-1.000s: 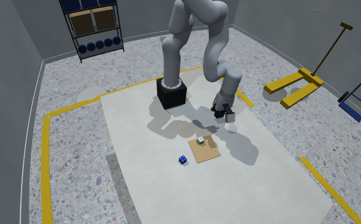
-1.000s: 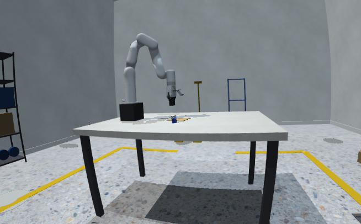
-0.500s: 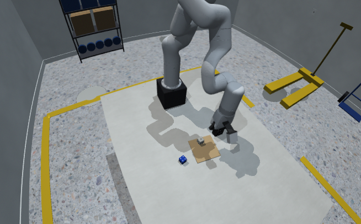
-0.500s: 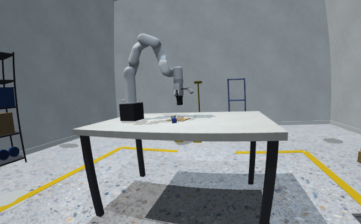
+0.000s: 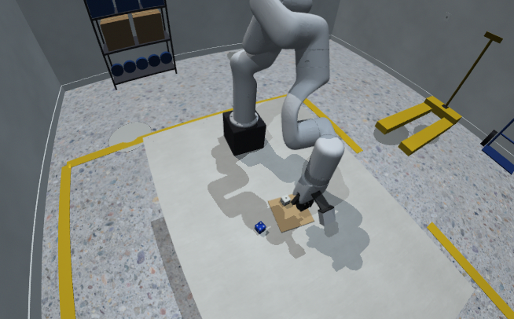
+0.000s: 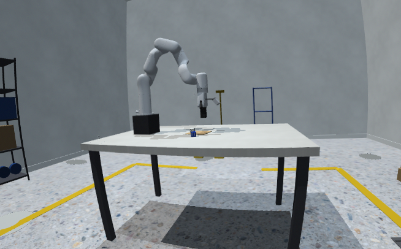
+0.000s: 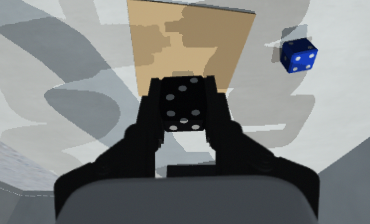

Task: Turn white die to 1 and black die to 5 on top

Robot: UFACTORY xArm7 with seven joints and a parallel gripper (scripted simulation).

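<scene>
Right now the tan mat is 4 cm behind my hand and 12 cm below it. Round my hand: black die: 1 cm below; then blue die: 4 cm behind, 14 cm to the right, 11 cm below; then white die: 9 cm behind, 11 cm below.
</scene>
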